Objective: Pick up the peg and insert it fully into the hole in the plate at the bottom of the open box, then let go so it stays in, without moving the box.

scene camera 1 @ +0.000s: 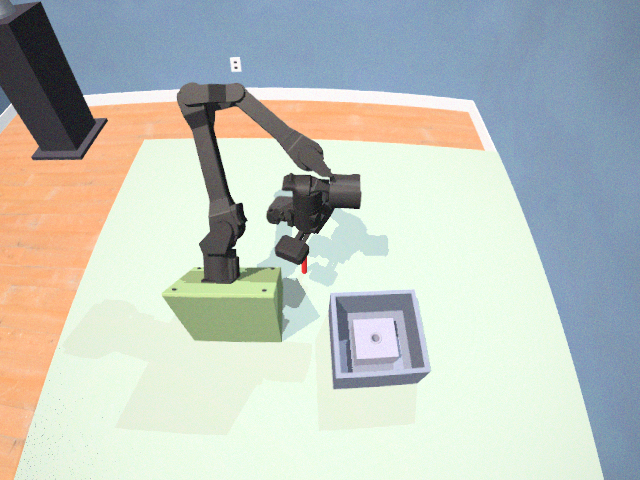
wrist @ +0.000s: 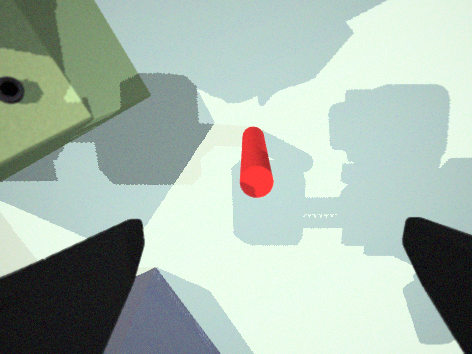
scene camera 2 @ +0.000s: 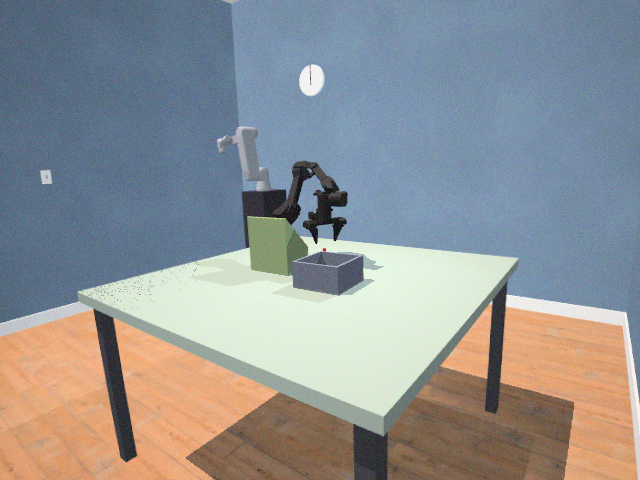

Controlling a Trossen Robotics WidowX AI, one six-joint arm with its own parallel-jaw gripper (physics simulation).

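Places are measured from the arm's base along level axes (x right, y ahead, z up), in millimetres.
Pixels of known places: gripper, fingertip midpoint: (scene camera 1: 307,247) (wrist: 271,230) (scene camera 2: 325,242); arm's base, origin of the base link: (scene camera 1: 221,279) (scene camera 2: 275,231).
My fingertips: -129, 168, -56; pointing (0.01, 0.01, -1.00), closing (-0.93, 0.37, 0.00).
Note:
Ahead of a thing's pixels: the offset from my fingertips to its top centre, as dx, dy, dz. Level surfaces: height alone.
The red peg {+2, -8, -27} (scene camera 1: 304,265) (scene camera 2: 324,249) (wrist: 255,155) stands upright on the table beside the green block; in scene camera 1 the gripper hides its upper part, and in scene camera 2 the box hides its lower part. My gripper (scene camera 2: 325,241) (wrist: 271,230) is open and empty, pointing down above the level of the peg's top. In the wrist view the peg lies between the two fingers sideways, but higher in the picture than the fingertips. The open grey-blue box {+194, +161, -9} (scene camera 1: 379,381) (scene camera 2: 315,277) (wrist: 155,320) holds a pale plate {+194, +161, -46} (scene camera 1: 367,351) with a round hole in its middle.
The green block (scene camera 1: 237,320) (scene camera 2: 268,245) (wrist: 115,65) bearing the arm's base stands left of the peg. The box walls rise around the plate. The pale green table {dz -107} (scene camera 1: 465,403) (scene camera 2: 330,346) carries these things. A dark pedestal (scene camera 1: 46,77) (scene camera 2: 258,202) stands behind the table.

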